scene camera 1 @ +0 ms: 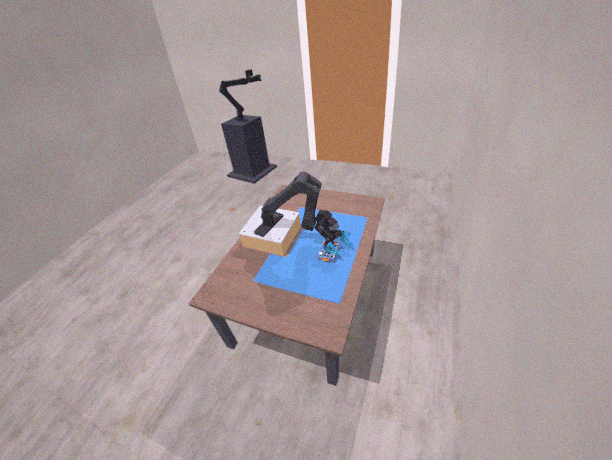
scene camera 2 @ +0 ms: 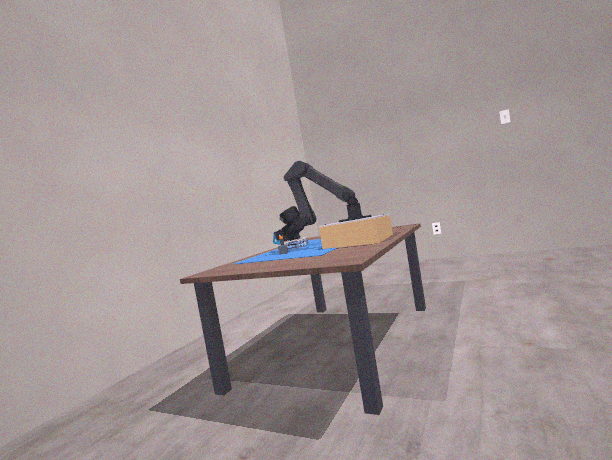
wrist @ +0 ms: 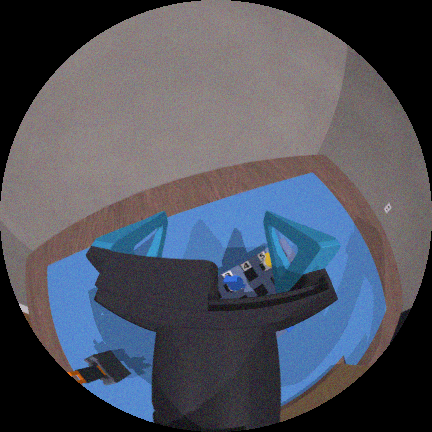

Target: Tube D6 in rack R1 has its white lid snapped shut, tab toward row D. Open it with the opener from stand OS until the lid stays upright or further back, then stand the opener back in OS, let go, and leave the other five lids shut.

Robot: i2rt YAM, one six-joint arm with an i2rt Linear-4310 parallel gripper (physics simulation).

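Where they show: gripper, fingertip midpoint: (scene camera 1: 345, 250) (wrist: 215, 215); arm's base, link origin: (scene camera 1: 269, 224) (scene camera 2: 355, 219).
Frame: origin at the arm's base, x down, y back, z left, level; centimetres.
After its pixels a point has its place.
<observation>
Rack R1 (wrist: 259, 281) {z 2.7, x 7.2, y -37.9 cm} (scene camera 1: 327, 254) {z -0.2, x 7.2, y -37.1 cm} (scene camera 2: 300, 243) {z 3.8, x 8.3, y -32.6 cm} is a grey grid on the blue mat. In the wrist view, a blue lid (wrist: 233, 282) {z 5.3, x 6.0, y -38.5 cm} and a yellow lid (wrist: 269, 259) {z 1.6, x 6.0, y -39.4 cm} show near its numbered edge. Tube D6 and its white lid cannot be made out; the gripper body and right finger hide much of the rack. Stand OS (wrist: 112, 366) {z 20.8, x 8.1, y -29.1 cm} (scene camera 2: 283, 249) {z 23.2, x 8.1, y -27.3 cm} is a dark block; the dark opener (wrist: 77, 376) with orange parts stands in it, at lower left in the wrist view. My gripper (wrist: 215, 215) {z 5.2, x 5.5, y -44.6 cm} (scene camera 1: 338, 243) {z 5.2, x 5.5, y -44.6 cm} (scene camera 2: 278, 238) {z 5.2, x 5.5, y -44.6 cm} is open and empty, low by the rack, apart from the opener.
The blue mat (scene camera 1: 300, 282) {z -20.5, x 10.2, y -32.9 cm} lies on the wooden table (scene camera 1: 235, 305) {z -46.5, x 10.5, y -12.9 cm}. The arm's base stands on a wooden box with a white top (scene camera 1: 287, 221) {z 6.6, x 0.0, y -8.2 cm} (scene camera 2: 357, 233) {z 13.2, x 5.3, y 7.4 cm} at the table's side. A second arm on a dark pedestal (scene camera 1: 247, 147) stands away from the table.
</observation>
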